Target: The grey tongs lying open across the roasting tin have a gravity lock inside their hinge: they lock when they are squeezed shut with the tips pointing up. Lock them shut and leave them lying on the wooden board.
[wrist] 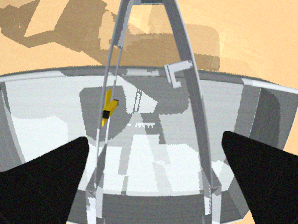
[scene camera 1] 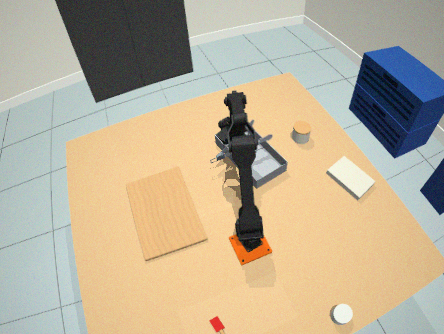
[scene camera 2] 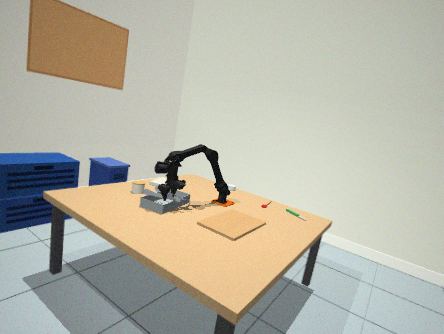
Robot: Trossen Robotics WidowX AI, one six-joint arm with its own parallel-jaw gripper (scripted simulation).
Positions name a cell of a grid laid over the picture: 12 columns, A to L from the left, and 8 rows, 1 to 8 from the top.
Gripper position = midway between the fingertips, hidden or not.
Observation:
My gripper (wrist: G6) is open, holding nothing. Further things: a white block (scene camera 1: J5) and a grey roasting tin (scene camera 1: H4).
The grey roasting tin is seen too in the wrist view (wrist: G6). The wrist view does not show the white block, which is hidden by my gripper.

